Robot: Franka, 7 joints.
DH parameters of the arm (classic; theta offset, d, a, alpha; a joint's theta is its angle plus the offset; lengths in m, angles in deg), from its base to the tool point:
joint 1: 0 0.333 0 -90
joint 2: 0 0 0 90
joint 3: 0 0.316 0.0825 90
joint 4: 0 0 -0.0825 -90
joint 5: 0 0.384 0 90
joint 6: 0 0 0.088 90
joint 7: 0 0.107 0 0
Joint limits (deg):
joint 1: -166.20..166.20
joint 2: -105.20..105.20
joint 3: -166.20..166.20
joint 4: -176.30..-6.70
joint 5: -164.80..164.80
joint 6: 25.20..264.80
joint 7: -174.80..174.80
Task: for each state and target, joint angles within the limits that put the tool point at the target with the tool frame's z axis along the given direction. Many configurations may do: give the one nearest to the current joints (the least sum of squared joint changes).
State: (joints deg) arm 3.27 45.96 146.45 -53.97 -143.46 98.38 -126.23
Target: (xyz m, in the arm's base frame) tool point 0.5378 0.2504 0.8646 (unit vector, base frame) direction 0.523 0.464 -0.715
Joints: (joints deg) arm 6.86 58.26 154.98 -37.62 -128.29 71.85 -126.23
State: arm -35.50 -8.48 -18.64 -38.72 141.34 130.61 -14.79
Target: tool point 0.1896 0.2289 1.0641 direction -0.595 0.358 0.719
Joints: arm 0.02 -22.31 22.01 -75.02 153.96 96.40 -14.79
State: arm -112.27 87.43 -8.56 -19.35 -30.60 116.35 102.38
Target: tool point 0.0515 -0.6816 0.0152 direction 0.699 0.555 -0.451
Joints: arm -108.71 87.11 35.08 -46.60 9.18 85.26 102.38
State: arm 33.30 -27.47 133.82 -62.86 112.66 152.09 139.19
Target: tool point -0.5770 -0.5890 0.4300 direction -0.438 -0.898 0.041
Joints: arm 58.62 -56.32 156.54 -45.04 135.08 155.58 139.19
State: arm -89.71 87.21 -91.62 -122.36 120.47 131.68 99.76
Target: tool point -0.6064 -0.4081 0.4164 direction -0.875 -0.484 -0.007
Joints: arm -93.92 93.75 -100.13 -81.55 163.86 154.48 99.76
